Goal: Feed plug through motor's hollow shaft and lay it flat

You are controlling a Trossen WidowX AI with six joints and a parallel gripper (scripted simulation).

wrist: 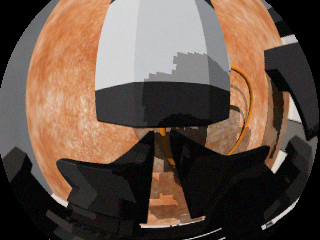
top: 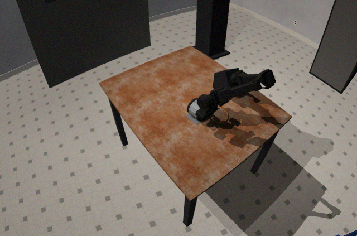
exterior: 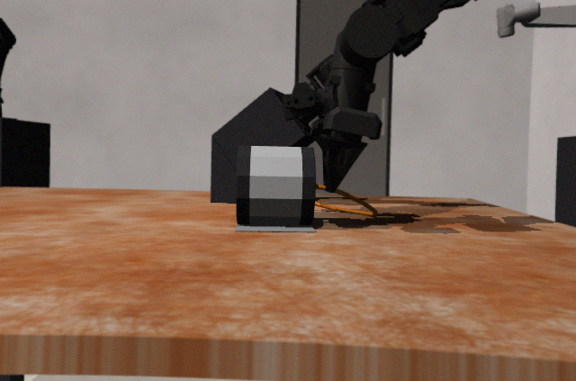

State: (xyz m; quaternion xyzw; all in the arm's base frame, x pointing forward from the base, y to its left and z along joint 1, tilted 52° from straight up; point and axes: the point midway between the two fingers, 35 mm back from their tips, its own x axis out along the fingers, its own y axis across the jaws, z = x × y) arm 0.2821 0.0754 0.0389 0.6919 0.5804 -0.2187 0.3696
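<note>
Right now the grey plug is 50 mm to the right of my hand, 30 mm below it and 10 mm ahead of it.
</note>
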